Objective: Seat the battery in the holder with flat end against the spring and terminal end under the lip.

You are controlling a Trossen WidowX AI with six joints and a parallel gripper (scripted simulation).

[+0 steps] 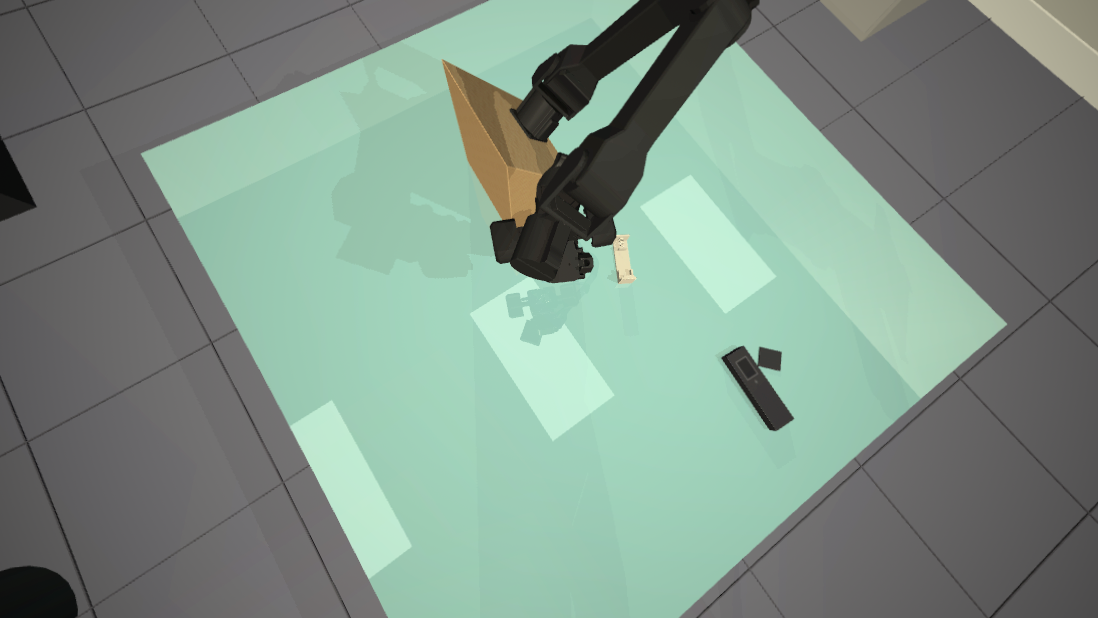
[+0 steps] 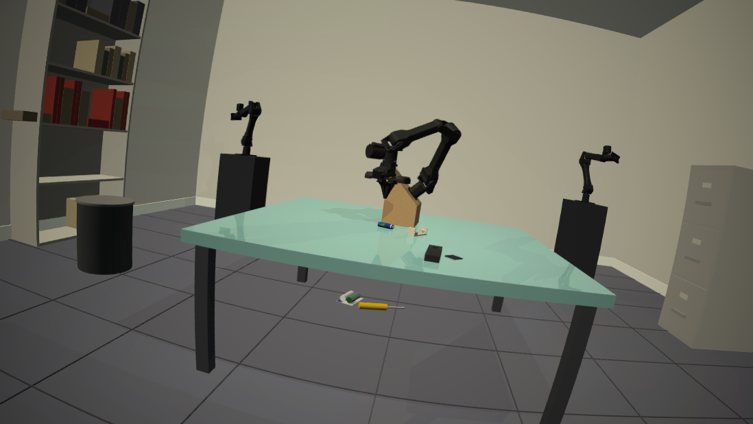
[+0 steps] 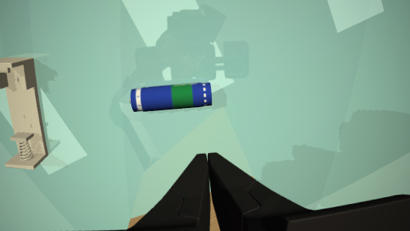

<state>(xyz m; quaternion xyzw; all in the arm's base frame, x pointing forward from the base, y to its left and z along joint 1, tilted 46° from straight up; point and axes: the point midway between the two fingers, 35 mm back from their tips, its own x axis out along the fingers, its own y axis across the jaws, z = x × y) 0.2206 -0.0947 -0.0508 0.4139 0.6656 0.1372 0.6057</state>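
The battery is 1 cm ahead of my gripper tip, 2 cm to the left of it and 11 cm below it. Round my gripper tip: black remote: 42 cm ahead, 21 cm to the left, 10 cm below; then screwdriver: 42 cm ahead, 8 cm to the left, 31 cm below; then black battery door: 40 cm ahead, 28 cm to the left, 12 cm below.
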